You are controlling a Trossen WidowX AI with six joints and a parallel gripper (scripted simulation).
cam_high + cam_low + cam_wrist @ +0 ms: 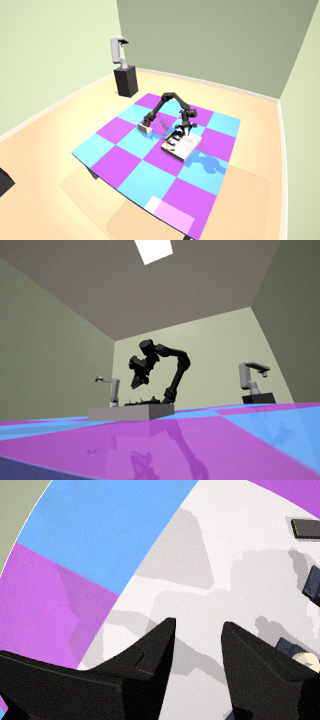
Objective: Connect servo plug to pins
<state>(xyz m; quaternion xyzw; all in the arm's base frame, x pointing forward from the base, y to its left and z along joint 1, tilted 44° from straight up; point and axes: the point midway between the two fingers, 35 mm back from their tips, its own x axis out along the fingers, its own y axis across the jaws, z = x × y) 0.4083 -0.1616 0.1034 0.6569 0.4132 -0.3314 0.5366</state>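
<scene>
Right now the holder is 2 cm to the right of my gripper tip and 10 cm below it.
</scene>
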